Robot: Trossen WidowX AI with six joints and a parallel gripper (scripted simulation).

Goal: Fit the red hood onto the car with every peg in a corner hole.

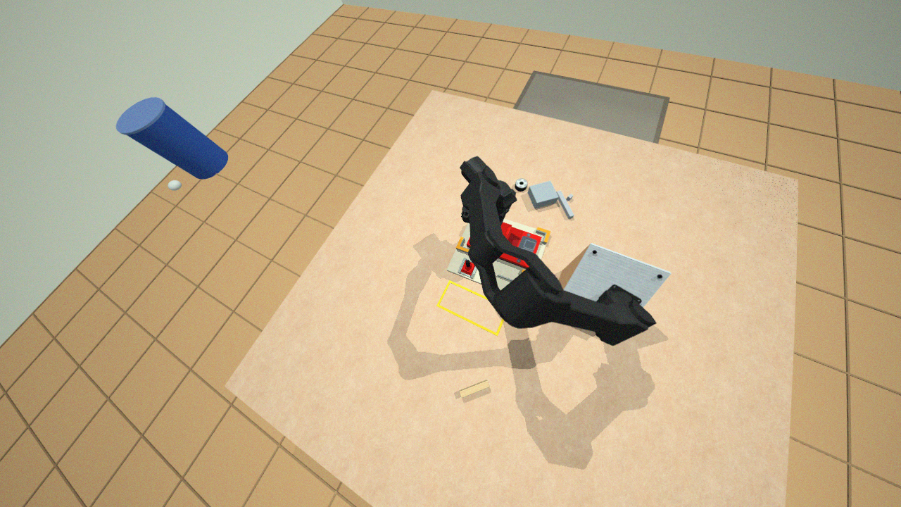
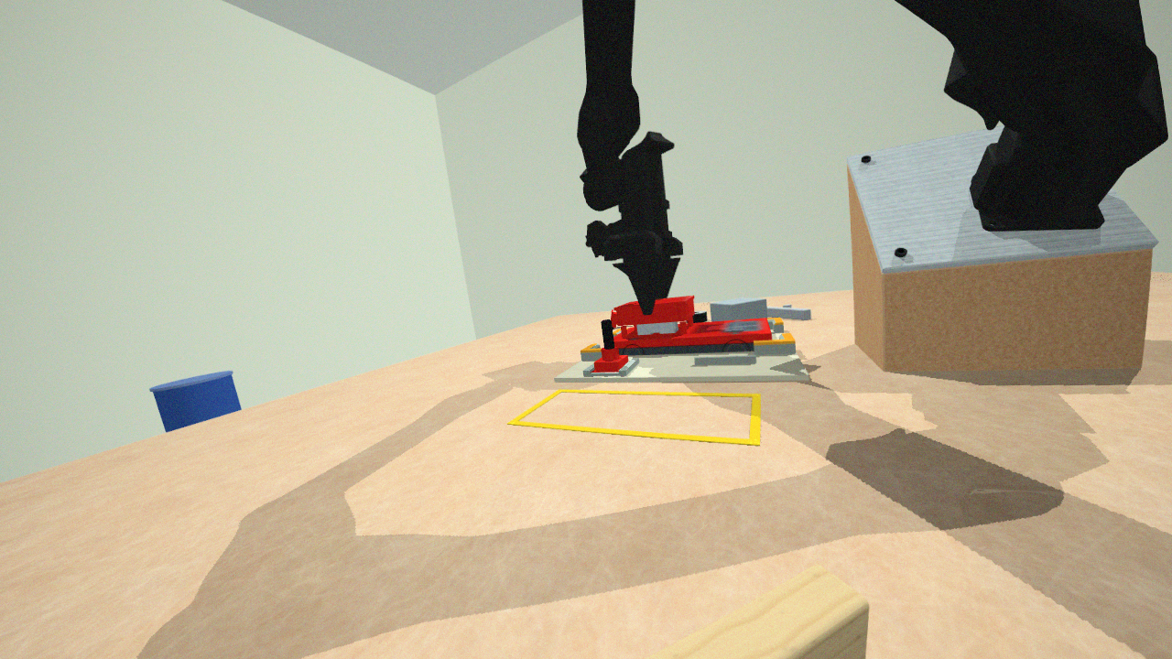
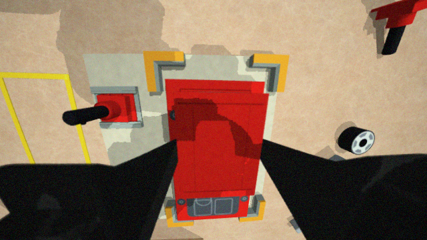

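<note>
My gripper tip is now 3 cm above the grey engine block. The rest, counted from my gripper tip: wheel: 1 cm ahead, 22 cm to the right, 4 cm below; then jig plate: 3 cm behind, 1 cm to the left, 4 cm below; then red hood: right at my gripper tip.
</note>
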